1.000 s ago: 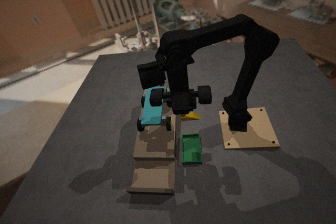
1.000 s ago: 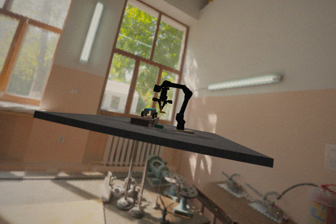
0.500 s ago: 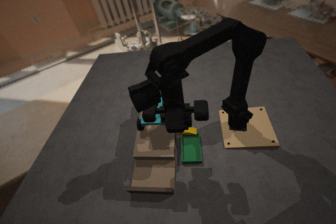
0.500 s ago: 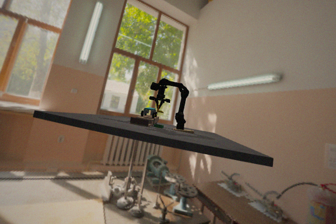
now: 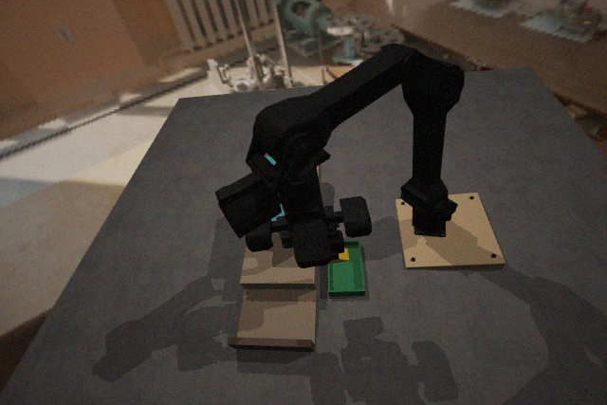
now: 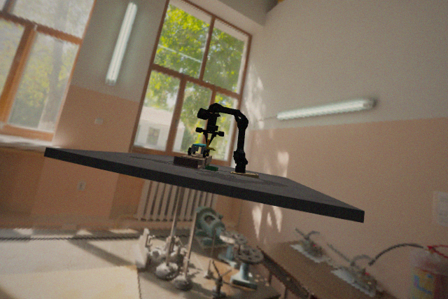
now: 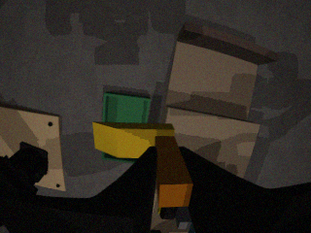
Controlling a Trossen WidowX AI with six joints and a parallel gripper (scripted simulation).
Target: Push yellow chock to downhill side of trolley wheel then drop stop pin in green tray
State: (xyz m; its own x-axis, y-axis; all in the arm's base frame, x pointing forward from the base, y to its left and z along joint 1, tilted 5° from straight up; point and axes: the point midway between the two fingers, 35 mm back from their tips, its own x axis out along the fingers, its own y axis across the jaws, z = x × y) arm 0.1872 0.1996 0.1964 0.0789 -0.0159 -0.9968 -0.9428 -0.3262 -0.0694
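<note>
Now: gripper tip 2 cm past the yellow chock, 1 cm to the left of it and 1 cm above it. Also, from my gripper tip: lower ramp piece (16 cm below, 8 cm ahead, 7 cm to the left); then green tray (16 cm below, 6 cm to the right, 4 cm behind); then trolley (14 cm to the right, 12 cm ahead, 4 cm below).
</note>
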